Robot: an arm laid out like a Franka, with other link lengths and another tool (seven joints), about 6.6 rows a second.
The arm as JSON. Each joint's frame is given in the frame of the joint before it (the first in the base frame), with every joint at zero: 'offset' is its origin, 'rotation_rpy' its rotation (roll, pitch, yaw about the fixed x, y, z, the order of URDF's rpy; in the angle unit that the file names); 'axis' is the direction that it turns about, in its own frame. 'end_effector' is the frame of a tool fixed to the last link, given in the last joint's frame.
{
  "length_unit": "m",
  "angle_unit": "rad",
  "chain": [
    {
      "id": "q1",
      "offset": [
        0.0,
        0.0,
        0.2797
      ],
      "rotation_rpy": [
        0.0,
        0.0,
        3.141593
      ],
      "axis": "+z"
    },
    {
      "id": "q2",
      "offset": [
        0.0,
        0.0,
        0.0
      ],
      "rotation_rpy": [
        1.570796,
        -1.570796,
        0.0
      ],
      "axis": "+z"
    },
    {
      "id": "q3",
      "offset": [
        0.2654,
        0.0,
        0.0
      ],
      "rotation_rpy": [
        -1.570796,
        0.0,
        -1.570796
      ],
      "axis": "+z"
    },
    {
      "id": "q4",
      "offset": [
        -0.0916,
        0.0,
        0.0
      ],
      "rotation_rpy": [
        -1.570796,
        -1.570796,
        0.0
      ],
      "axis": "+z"
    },
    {
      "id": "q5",
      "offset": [
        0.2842,
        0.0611,
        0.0
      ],
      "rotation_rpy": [
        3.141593,
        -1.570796,
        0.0
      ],
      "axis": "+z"
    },
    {
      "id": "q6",
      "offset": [
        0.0,
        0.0,
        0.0
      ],
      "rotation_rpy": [
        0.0,
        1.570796,
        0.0
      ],
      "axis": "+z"
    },
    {
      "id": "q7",
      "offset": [
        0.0,
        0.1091,
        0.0
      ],
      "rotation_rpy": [
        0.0,
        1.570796,
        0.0
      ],
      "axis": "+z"
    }
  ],
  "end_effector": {
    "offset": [
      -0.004,
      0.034,
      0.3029
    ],
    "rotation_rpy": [
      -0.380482,
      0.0,
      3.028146
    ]
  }
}
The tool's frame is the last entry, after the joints.
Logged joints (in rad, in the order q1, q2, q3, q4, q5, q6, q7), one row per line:
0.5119, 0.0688, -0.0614, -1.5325, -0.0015, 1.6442, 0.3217
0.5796, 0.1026, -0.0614, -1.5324, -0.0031, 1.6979, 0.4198
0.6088, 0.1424, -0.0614, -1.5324, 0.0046, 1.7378, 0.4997
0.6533, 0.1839, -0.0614, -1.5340, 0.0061, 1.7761, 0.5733
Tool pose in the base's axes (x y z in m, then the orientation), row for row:
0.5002, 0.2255, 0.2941, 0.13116, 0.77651, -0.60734, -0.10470
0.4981, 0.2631, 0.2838, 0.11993, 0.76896, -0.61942, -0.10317
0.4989, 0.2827, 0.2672, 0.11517, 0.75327, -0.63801, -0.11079
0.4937, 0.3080, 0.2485, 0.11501, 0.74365, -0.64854, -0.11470
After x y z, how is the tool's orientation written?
As a quaternion, w x y z.
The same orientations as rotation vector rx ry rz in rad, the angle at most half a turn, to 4 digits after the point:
2.2547, -1.7635, -0.3040
2.2471, -1.8101, -0.3015
2.2072, -1.8695, -0.3246
2.1793, -1.9005, -0.3361

